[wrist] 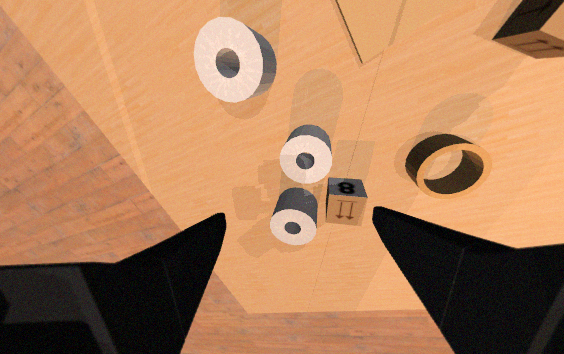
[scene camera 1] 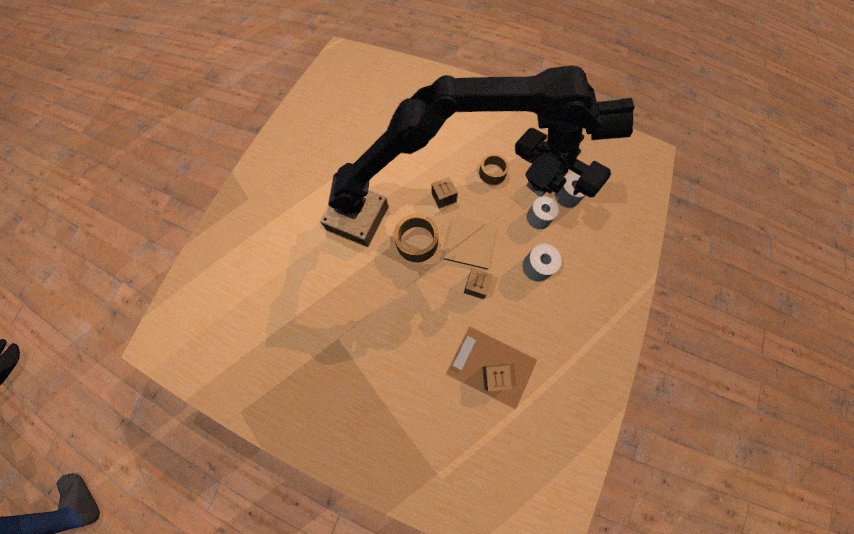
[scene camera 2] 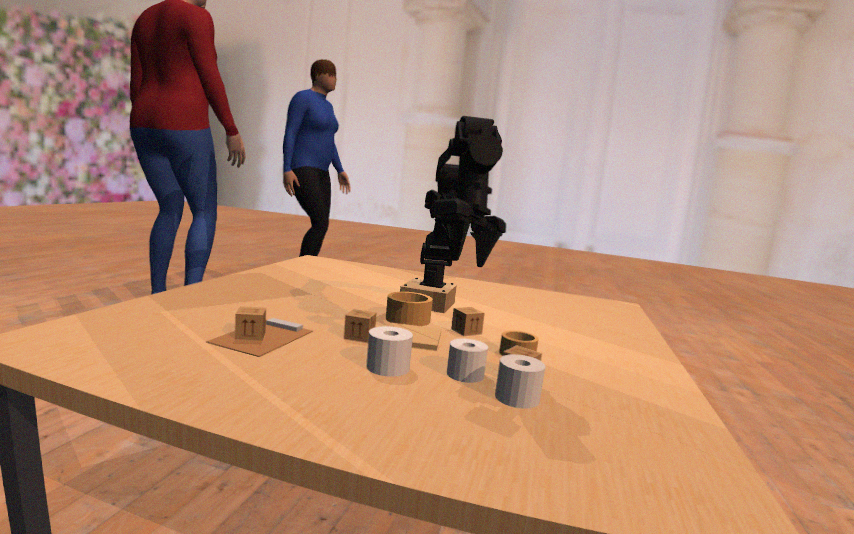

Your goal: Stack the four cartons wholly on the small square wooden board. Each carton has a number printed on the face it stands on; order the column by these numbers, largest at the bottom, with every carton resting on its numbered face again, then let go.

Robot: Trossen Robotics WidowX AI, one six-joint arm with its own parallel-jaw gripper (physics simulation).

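Places are measured from the arm's base along level axes (x left, y back, z up), in centimetres.
Where they show: gripper, fingertip midpoint: [wrist: 299, 216] [scene camera 2: 468, 264]; arm's base, link origin: [scene camera 1: 350, 205] [scene camera 2: 432, 284].
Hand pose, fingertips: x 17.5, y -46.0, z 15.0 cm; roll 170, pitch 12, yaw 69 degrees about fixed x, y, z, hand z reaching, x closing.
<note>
Each offset is from my fingertips to the centre of the thing. "spot": to the spot under its first point.
My gripper [scene camera 1: 562, 164] [scene camera 2: 468, 261] [wrist: 299, 216] is open and empty, high above the table near the rolls. The carton marked 8 @(dx +12.1, dy +1.1, dz -18.0 cm) [scene camera 2: 523, 352] [wrist: 346, 202] lies below it, between the fingertips in the wrist view. Its 8 faces sideways and an arrow face is up; in scene camera 2 a roll partly hides it. A second carton @(dx -2.8, dy +25.1, dz -18.0 cm) [scene camera 1: 444, 192] [scene camera 2: 467, 321] [wrist: 540, 44] stands near the arm base, a third carton @(dx -23.2, dy +7.4, dz -18.0 cm) [scene camera 1: 479, 283] [scene camera 2: 360, 324] beside the board, a fourth carton @(dx -42.5, dy -5.0, dz -17.8 cm) [scene camera 1: 498, 377] [scene camera 2: 250, 323] on a brown sheet. Their numbers are hidden. The square board @(dx -12.9, dy +13.2, dz -20.1 cm) [scene camera 1: 475, 248] [wrist: 372, 25] bears no carton.
White rolls @(dx -11.8, dy -5.7, dz -17.2 cm) [scene camera 1: 542, 264] [scene camera 2: 467, 362] [wrist: 245, 45] stand near the 8 carton, two close beside it. A small ring @(dx +10.5, dy +15.2, dz -18.6 cm) [scene camera 1: 493, 179] [wrist: 420, 155] and a large ring @(dx -18.2, dy +26.5, dz -17.7 cm) [scene camera 1: 416, 255] [scene camera 2: 409, 312] are nearby. The brown sheet @(dx -40.5, dy -3.7, dz -20.1 cm) [scene camera 1: 484, 340] bears a grey strip @(spot: dx -40.2, dy +4.0, dz -19.5 cm) [scene camera 1: 464, 353].
</note>
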